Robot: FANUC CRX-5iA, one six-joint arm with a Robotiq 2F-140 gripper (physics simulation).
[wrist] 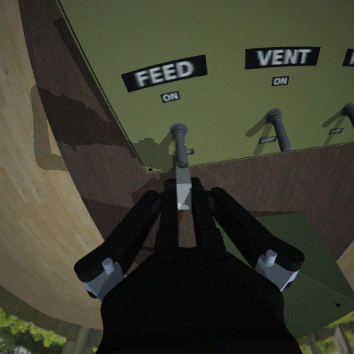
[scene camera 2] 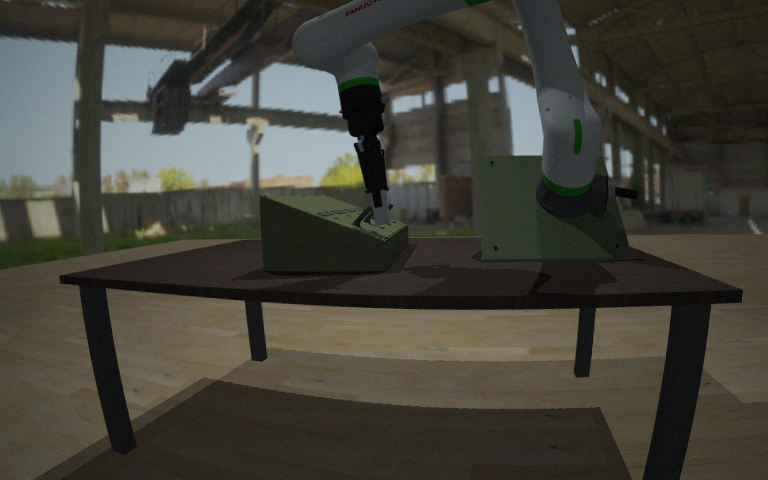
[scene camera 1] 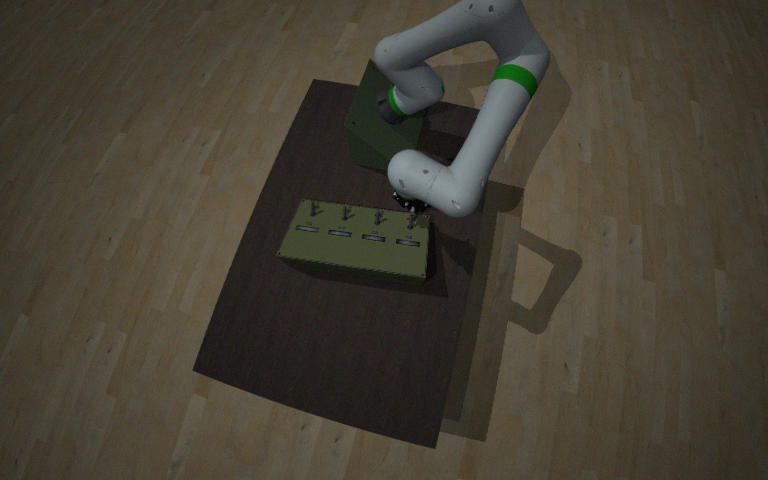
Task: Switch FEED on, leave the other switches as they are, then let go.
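Where they show: gripper, fingertip midpoint: [wrist: 181, 171] [scene camera 2: 383, 224] [scene camera 1: 414, 212]; arm's base, link origin: [scene camera 2: 564, 196] [scene camera 1: 389, 107].
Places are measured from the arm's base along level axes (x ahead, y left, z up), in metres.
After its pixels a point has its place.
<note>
The olive switch box [scene camera 1: 351, 263] {x 0.654, y 0.131, z 0.015 m} [scene camera 2: 317, 251] {x 0.489, y 0.340, z -0.100 m} [wrist: 220, 30] {x 0.545, y 0.223, z -0.018 m} has a sloped panel with a row of grey toggle levers. The FEED lever [scene camera 1: 411, 221] {x 0.428, y 0.255, z -0.028 m} [wrist: 181, 145] {x 0.430, y 0.252, z -0.030 m} is the end one, under the FEED label [wrist: 164, 73] {x 0.506, y 0.271, z -0.028 m}. It leans away from its ON mark [wrist: 170, 97] {x 0.481, y 0.266, z -0.037 m}, over the partly hidden lower mark. The VENT lever [scene camera 1: 377, 217] {x 0.457, y 0.138, z -0.030 m} [wrist: 280, 132] {x 0.455, y 0.139, z -0.028 m} leans to its OFF side too. My gripper [scene camera 2: 382, 219] {x 0.381, y 0.250, z -0.053 m} [wrist: 181, 171] {x 0.381, y 0.250, z -0.053 m} is shut and empty. Its fingertips are low at the panel's lower edge, right at the FEED lever's free end; whether they touch it is unclear.
The box stands on a dark brown table [scene camera 1: 317, 339] {x 0.928, y 0.097, z -0.141 m} [scene camera 2: 453, 300] {x 0.179, y 0.491, z -0.147 m}. A green arm mount [scene camera 1: 368, 141] {x 0.208, y 0.000, z 0.030 m} [scene camera 2: 509, 209] {x 0.138, y 0.051, z -0.031 m} [wrist: 295, 235] {x 0.218, y -0.021, z -0.069 m} stands behind my gripper. Part of a third lever [wrist: 349, 111] {x 0.496, y 0.028, z -0.043 m} shows at the right edge of the wrist view.
</note>
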